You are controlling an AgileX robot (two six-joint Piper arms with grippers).
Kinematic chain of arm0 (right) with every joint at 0, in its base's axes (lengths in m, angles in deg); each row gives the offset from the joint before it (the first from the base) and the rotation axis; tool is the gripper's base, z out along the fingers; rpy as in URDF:
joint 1: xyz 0 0 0.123 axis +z
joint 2: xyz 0 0 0 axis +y
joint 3: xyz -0.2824 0 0.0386 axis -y
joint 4: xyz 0.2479 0 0.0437 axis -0.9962 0 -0.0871
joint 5: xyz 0 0 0 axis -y
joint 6: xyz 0.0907 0 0.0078 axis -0.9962 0 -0.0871
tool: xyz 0 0 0 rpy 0 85 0
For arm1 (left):
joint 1: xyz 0 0 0.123 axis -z
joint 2: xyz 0 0 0 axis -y
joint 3: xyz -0.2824 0 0.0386 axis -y
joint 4: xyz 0.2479 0 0.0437 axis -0.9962 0 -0.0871
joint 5: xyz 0 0 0 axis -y
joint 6: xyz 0.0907 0 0.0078 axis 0.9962 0 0.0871
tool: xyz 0 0 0 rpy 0 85 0
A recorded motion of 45 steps. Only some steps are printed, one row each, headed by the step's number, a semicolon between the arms.
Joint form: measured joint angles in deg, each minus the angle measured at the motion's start. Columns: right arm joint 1, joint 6, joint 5, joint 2, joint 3, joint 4; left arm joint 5, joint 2, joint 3, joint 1, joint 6, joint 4.
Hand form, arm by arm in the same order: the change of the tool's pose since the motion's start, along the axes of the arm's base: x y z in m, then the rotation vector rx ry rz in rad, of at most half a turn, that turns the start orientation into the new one. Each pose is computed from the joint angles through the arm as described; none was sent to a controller.
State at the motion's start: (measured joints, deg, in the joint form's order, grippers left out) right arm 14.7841 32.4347 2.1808 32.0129 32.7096 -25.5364; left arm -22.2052 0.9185 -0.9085 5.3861 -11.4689 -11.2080
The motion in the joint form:
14: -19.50 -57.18 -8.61 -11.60 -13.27 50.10; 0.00 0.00 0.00 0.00 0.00 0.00
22: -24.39 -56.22 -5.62 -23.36 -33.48 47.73; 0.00 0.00 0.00 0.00 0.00 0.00
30: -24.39 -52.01 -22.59 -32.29 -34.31 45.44; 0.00 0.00 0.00 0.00 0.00 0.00
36: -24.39 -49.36 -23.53 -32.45 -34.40 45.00; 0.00 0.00 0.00 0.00 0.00 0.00
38: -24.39 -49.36 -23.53 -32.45 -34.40 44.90; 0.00 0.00 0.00 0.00 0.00 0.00
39: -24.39 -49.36 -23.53 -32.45 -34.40 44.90; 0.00 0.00 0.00 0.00 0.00 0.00
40: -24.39 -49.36 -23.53 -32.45 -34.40 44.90; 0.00 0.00 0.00 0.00 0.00 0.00
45: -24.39 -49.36 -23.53 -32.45 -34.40 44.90; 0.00 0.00 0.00 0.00 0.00 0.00
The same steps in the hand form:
14: -0.0274 -0.0404 -0.0700 0.1136 0.1729 -0.3628; 0.0000 0.0000 0.0000 0.0000 0.0000 0.0000
22: -0.0478 -0.0424 -0.1702 0.1385 0.2717 -0.4286; 0.0000 0.0000 0.0000 0.0000 0.0000 0.0000
30: -0.0643 -0.0485 -0.1904 0.1116 0.4061 -0.5317; 0.0000 0.0000 0.0000 0.0000 0.0000 0.0000
36: -0.0649 -0.0486 -0.1922 0.0722 0.4225 -0.5324; 0.0000 0.0000 0.0000 0.0000 0.0000 0.0000
38: -0.0649 -0.0485 -0.1922 0.0739 0.4226 -0.5319; 0.0000 0.0000 0.0000 0.0000 0.0000 0.0000
39: -0.0649 -0.0485 -0.1922 0.0739 0.4226 -0.5319; 0.0000 0.0000 0.0000 0.0000 0.0000 0.0000
40: -0.0649 -0.0485 -0.1922 0.0739 0.4226 -0.5319; 0.0000 0.0000 0.0000 0.0000 0.0000 0.0000
45: -0.0649 -0.0485 -0.1922 0.0739 0.4226 -0.5319; 0.0000 0.0000 0.0000 0.0000 0.0000 0.0000

